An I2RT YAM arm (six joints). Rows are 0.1 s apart.
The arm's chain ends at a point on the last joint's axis. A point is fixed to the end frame.
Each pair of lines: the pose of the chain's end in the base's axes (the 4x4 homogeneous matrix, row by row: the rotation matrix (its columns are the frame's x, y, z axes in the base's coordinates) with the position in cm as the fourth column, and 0 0 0 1 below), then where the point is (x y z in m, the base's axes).
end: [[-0.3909 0.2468 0.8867 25.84], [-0.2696 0.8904 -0.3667 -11.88], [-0.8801 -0.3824 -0.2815 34.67], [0 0 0 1]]
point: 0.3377 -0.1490 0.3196
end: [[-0.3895 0.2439 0.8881 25.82], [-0.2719 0.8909 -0.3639 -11.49], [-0.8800 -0.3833 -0.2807 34.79], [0 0 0 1]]
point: 0.3376 -0.1449 0.3209
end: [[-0.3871 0.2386 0.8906 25.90], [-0.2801 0.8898 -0.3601 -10.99], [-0.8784 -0.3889 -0.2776 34.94], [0 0 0 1]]
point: 0.3386 -0.1396 0.3226
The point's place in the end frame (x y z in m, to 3 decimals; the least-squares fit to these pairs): 0.001 0.003 0.089
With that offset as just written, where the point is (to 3 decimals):
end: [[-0.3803 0.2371 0.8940 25.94], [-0.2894 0.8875 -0.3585 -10.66], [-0.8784 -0.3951 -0.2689 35.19], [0 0 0 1]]
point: 0.339 -0.136 0.326
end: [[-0.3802 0.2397 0.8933 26.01], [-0.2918 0.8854 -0.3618 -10.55], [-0.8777 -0.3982 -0.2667 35.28], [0 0 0 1]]
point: 0.340 -0.135 0.327
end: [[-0.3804 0.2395 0.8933 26.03], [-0.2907 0.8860 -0.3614 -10.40], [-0.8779 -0.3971 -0.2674 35.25], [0 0 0 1]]
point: 0.340 -0.134 0.327
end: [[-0.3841 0.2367 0.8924 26.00], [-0.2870 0.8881 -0.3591 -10.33], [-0.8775 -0.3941 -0.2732 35.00], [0 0 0 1]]
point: 0.340 -0.133 0.324
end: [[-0.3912 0.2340 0.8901 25.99], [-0.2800 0.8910 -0.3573 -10.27], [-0.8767 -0.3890 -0.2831 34.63], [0 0 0 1]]
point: 0.339 -0.132 0.319
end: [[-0.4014 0.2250 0.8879 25.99], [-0.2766 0.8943 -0.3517 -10.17], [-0.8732 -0.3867 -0.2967 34.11], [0 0 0 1]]
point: 0.339 -0.131 0.313
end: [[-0.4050 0.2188 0.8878 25.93], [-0.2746 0.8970 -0.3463 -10.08], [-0.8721 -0.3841 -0.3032 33.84], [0 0 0 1]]
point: 0.339 -0.129 0.309
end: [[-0.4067 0.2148 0.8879 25.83], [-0.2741 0.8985 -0.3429 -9.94], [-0.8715 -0.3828 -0.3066 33.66], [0 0 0 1]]
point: 0.338 -0.127 0.307
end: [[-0.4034 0.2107 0.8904 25.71], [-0.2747 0.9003 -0.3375 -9.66], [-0.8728 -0.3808 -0.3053 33.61], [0 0 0 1]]
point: 0.337 -0.124 0.307
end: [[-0.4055 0.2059 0.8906 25.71], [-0.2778 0.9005 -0.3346 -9.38], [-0.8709 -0.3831 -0.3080 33.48], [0 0 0 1]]
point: 0.337 -0.121 0.305
